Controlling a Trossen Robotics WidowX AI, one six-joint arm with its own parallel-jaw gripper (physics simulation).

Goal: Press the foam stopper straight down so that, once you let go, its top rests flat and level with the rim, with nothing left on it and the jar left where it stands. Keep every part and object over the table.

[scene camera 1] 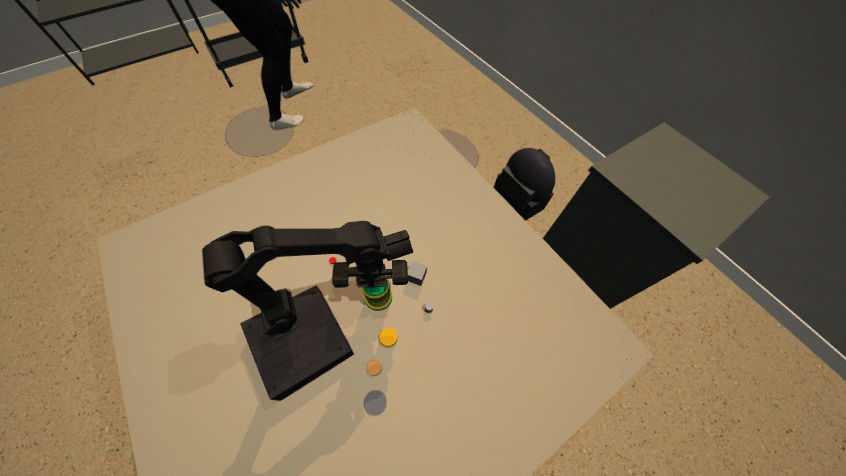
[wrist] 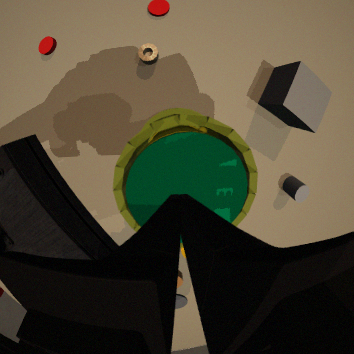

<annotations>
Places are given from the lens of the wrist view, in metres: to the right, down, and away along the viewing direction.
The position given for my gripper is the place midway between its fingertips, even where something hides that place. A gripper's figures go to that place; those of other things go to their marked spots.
my gripper (wrist: 178,202): 0.00, 0.01, 0.09
yellow-green jar (wrist: 175,117): 0.00, -0.03, 0.08
grey block (wrist: 293,93): 0.10, -0.07, 0.13
The marked spots on the yellow-green jar and the grey block are 0.12 m apart.
</annotations>
